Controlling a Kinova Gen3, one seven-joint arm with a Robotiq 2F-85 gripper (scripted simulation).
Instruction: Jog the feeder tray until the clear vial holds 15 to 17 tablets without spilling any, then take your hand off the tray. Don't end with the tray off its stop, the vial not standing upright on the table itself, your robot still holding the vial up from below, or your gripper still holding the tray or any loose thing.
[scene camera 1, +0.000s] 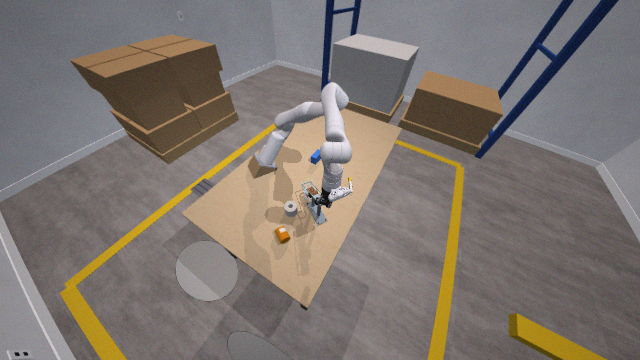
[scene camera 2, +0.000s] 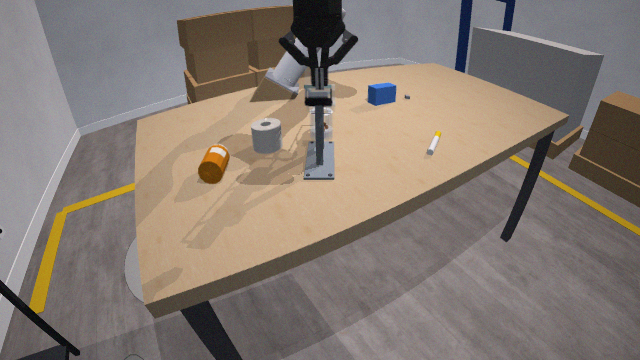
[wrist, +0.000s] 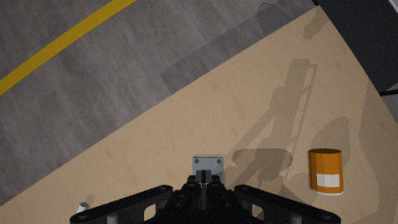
Observation:
In view: the gripper (scene camera 2: 319, 88) and an orange bottle (scene camera 2: 211, 170).
The orange bottle is seen too in the wrist view (wrist: 325, 165). The gripper is seen too in the wrist view (wrist: 203, 180).

